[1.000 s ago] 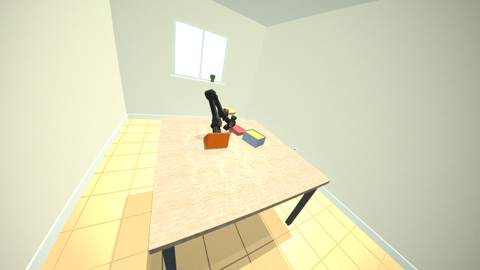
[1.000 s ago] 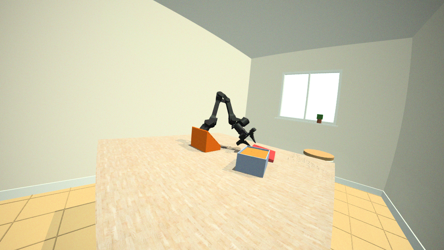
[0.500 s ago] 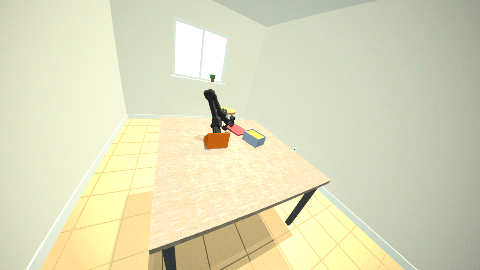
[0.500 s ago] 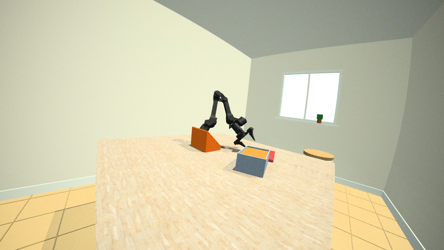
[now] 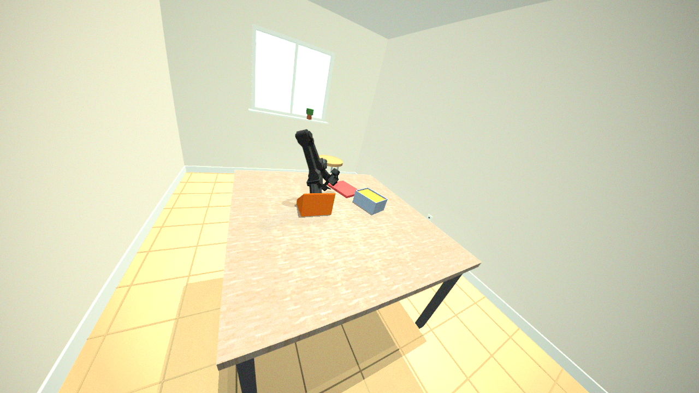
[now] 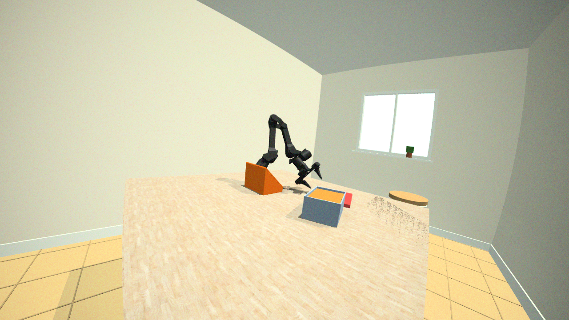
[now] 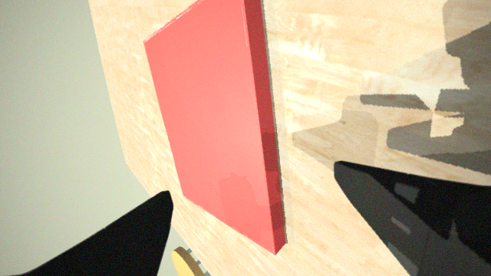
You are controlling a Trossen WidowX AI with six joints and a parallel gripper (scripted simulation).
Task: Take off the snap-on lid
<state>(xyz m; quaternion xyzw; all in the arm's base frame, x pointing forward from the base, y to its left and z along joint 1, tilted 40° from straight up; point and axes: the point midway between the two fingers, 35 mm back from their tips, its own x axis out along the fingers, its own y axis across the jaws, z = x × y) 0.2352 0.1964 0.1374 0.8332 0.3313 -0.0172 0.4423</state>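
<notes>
Now: the red lid 12 cm ahead of my gripper tip, 3 cm to the left of it and 5 cm below it. The rest, counted from my gripper tip: blue storage box 19 cm ahead, 24 cm to the right, 2 cm below.
</notes>
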